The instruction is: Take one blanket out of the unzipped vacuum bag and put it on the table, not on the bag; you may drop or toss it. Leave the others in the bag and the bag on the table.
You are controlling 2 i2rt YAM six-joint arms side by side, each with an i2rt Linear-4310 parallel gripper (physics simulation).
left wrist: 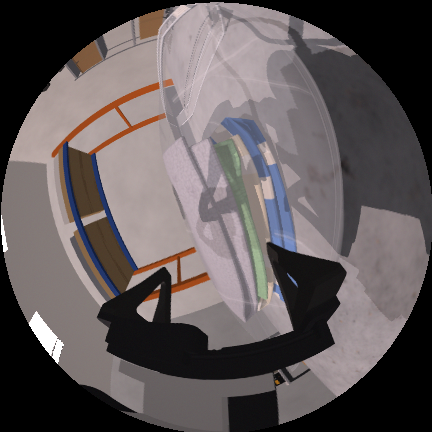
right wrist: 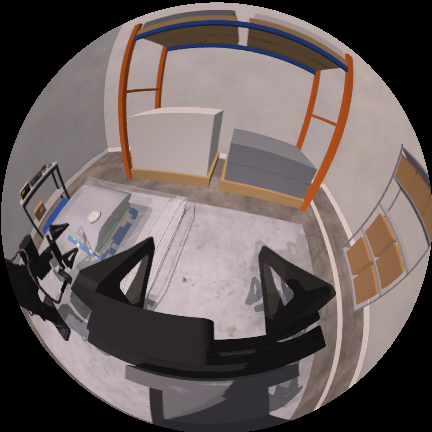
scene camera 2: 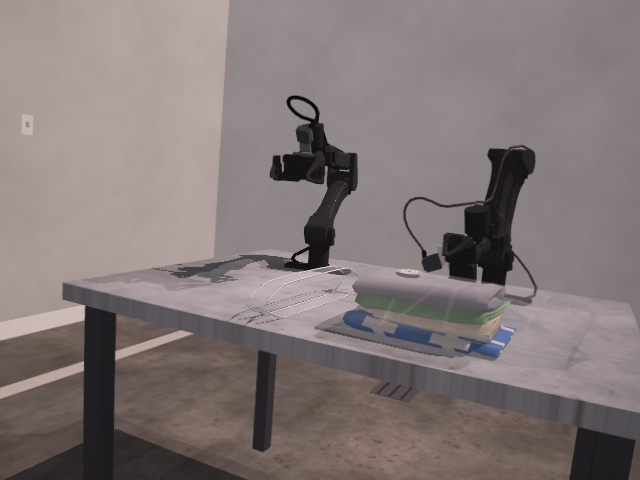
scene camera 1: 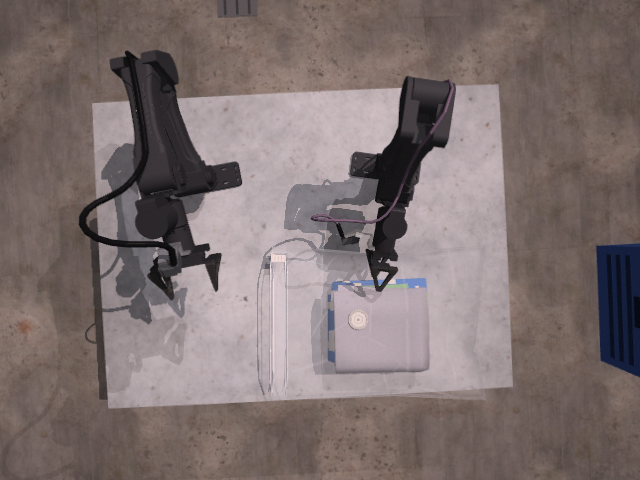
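Inside the clear vacuum bag (scene camera 1: pixel 454 320) (left wrist: pixel 320 145), blankets lie stacked: grey-lilac (scene camera 1: pixel 382 341) (scene camera 2: pixel 429 290) (left wrist: pixel 200 215) (right wrist: pixel 102 207) on top, then green (scene camera 2: pixel 434 312) (left wrist: pixel 243 220), cream (scene camera 2: pixel 486 331) and blue-and-white (scene camera 2: pixel 421 336) (left wrist: pixel 282 215). A round white valve (scene camera 1: pixel 357 319) (scene camera 2: pixel 408 272) (right wrist: pixel 94 216) sits above the top blanket. My left gripper (scene camera 1: pixel 381 281) (left wrist: pixel 214 261) is open and empty at the stack's upper edge in scene camera 1; its fingers stand one above the other. Contact with the bag is unclear. My right gripper (scene camera 1: pixel 194 294) (scene camera 2: pixel 295 180) (right wrist: pixel 207 247) is open and empty, high over the table's left part.
The bag's open mouth with its zip strip (scene camera 1: pixel 278 330) stands up left of the stack. A purple cable (scene camera 1: pixel 361 221) (scene camera 2: pixel 408 211) loops beside my left arm. A blue crate (scene camera 1: pixel 617 304) is off the table's right side. The table (scene camera 1: pixel 232 361) bears the bag.
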